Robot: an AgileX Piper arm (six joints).
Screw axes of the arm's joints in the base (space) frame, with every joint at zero. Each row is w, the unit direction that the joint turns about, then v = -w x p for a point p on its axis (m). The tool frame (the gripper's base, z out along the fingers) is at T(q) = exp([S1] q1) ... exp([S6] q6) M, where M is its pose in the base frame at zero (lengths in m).
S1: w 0 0 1 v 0.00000 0.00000 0.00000
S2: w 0 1 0 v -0.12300 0.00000 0.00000
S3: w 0 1 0 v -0.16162 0.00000 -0.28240
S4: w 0.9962 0 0.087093 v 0.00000 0.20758 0.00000
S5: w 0 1 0 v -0.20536 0.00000 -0.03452
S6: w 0.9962 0 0.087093 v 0.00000 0.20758 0.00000
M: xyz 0.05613 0.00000 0.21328 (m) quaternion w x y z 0.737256 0 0.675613 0
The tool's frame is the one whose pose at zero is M.
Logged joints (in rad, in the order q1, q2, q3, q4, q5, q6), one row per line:
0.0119, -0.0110, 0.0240, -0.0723, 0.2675, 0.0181
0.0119, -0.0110, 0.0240, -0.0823, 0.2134, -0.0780
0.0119, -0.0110, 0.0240, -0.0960, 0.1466, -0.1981
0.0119, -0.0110, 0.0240, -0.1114, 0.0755, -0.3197
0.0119, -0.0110, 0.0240, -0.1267, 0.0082, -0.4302
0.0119, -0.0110, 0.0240, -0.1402, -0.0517, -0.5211
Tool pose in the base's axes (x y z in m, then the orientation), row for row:
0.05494, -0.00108, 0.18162, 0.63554, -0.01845, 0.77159, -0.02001
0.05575, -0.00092, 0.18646, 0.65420, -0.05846, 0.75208, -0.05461
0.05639, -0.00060, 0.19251, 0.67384, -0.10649, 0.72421, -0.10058
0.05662, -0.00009, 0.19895, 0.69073, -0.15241, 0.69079, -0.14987
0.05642, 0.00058, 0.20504, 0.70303, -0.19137, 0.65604, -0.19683
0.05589, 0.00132, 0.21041, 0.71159, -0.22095, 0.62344, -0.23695
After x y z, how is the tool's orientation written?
As a quaternion, w x y z.
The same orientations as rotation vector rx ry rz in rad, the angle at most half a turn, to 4 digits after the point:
-0.0422, 1.7631, -0.0457
-0.1326, 1.7057, -0.1239
-0.2397, 1.6298, -0.2264
-0.3407, 1.5443, -0.3351
-0.4258, 1.4597, -0.4379
-0.4900, 1.3825, -0.5255

